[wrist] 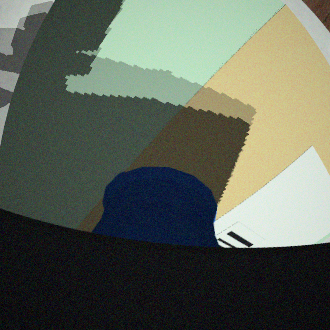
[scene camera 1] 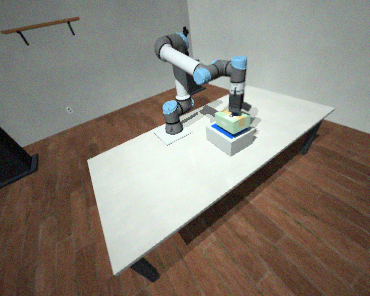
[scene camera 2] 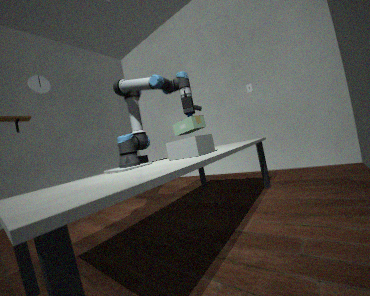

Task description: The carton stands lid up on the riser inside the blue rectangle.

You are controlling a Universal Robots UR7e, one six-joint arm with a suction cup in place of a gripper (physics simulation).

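Places are measured from the arm's base along level axes (x right, y ahead, z up), in centimetres.
Pixels of known places: end effector, tool point: [wrist: 160, 188] [scene camera 1: 235, 116]; arm's base, origin of the base link: [scene camera 1: 174, 129] [scene camera 2: 130, 165].
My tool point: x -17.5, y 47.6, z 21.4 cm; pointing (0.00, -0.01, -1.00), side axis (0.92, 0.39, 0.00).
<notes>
For each thing: its top centre in the pictures, then the offset to it from my tool point. Level surfaces: height alone.
- light green carton, middle of its top: [wrist: 134, 264] [scene camera 1: 232, 112] [scene camera 2: 187, 118] dz +1.8, dx +0.3, dy -2.2 cm
- grey-white riser, middle of its top: [scene camera 2: 188, 138] [scene camera 1: 228, 127] dz -10.9, dx -1.2, dy -5.5 cm
- blue rectangle, middle of its top: [scene camera 1: 228, 127] dz -10.9, dx -1.2, dy -5.5 cm
- white table, its level: dz -22.9 cm
The light green carton [scene camera 1: 231, 124] [scene camera 2: 188, 126] [wrist: 195, 40] hangs from the suction gripper [scene camera 1: 234, 114] [scene camera 2: 189, 115] [wrist: 160, 207], which is shut on its top face. That face carries a tan strip and a white label, seen in the wrist view. The grey-white riser [scene camera 1: 229, 143] [scene camera 2: 184, 149] stands on the table below the carton. A narrow gap shows between carton and riser in scene camera 2. The blue rectangle [scene camera 1: 223, 132] on the riser's top shows as a strip along the carton's lower edge; the carton hides the rest.
The white table [scene camera 1: 165, 200] [scene camera 2: 100, 192] carries the riser and the arm's base plate [scene camera 1: 167, 140]. The arm [scene camera 1: 181, 60] [scene camera 2: 135, 84] reaches over from behind the riser. A wooden wall shelf [scene camera 1: 40, 25] [scene camera 2: 15, 119] is at the left, away from the table.
</notes>
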